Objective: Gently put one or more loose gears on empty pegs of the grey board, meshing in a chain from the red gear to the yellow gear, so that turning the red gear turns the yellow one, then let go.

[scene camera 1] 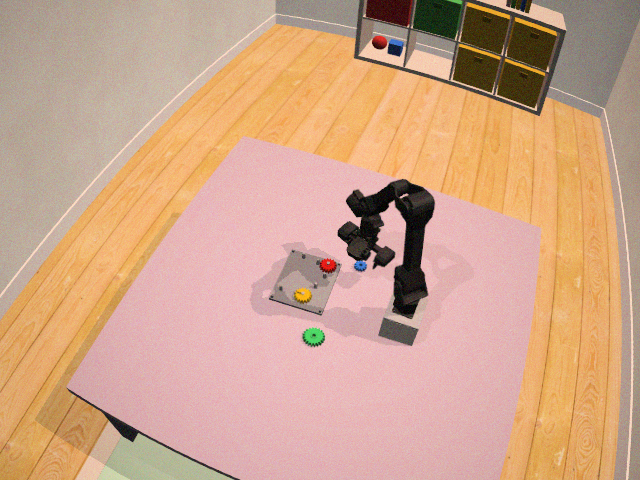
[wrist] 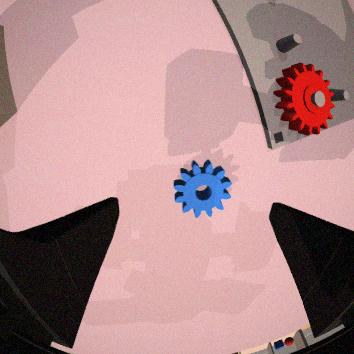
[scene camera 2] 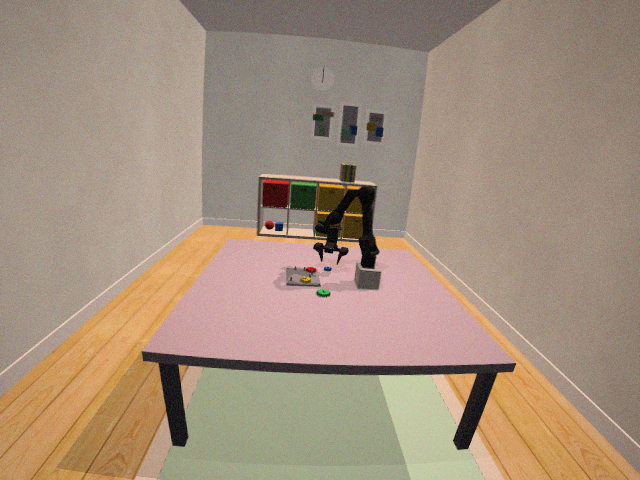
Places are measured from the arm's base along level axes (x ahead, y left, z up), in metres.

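Where they show: gripper, fingertip midpoint: [wrist: 198, 208] [scene camera 2: 329, 263]; arm's base, link origin: [scene camera 1: 405, 306] [scene camera 2: 367, 265].
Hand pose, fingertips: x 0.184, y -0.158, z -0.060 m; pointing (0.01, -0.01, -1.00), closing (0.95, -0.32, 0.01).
Observation:
Each offset is from my fingertips to the top centre of the thing. Level surfaces: height alone.
The grey board {0.141 m ahead, 0.120 m left, 0.015 m down} [scene camera 1: 320, 295] [scene camera 2: 295, 276] [wrist: 245, 30] lies on the table with several empty pegs. The red gear {0.100 m ahead, 0.042 m left, 0.021 m down} [scene camera 1: 327, 265] [scene camera 2: 310, 269] [wrist: 310, 100] sits on a peg near the board's back right corner. The yellow gear {0.124 m ahead, 0.184 m left, 0.020 m down} [scene camera 1: 302, 295] [scene camera 2: 305, 279] sits near its front edge. The loose blue gear {0.006 m ahead, 0.005 m right, 0.029 m down} [scene camera 1: 360, 266] [scene camera 2: 327, 268] [wrist: 192, 192] lies flat on the table, right of the board. The loose green gear {0.036 m ahead, 0.302 m left, 0.029 m down} [scene camera 1: 313, 336] [scene camera 2: 323, 292] lies in front of the board. My gripper [scene camera 1: 366, 259] [scene camera 2: 330, 262] [wrist: 198, 208] is open and empty, above the blue gear, which shows between the fingertips in the wrist view.
The pink table {0.046 m down} [scene camera 1: 217, 361] [scene camera 2: 330, 330] carries the board and gears. The arm's grey base block [scene camera 1: 398, 330] [scene camera 2: 367, 277] stands to the right of the board and loose gears. A shelf unit [scene camera 1: 355, 41] [scene camera 2: 259, 206] stands on the floor beyond the table.

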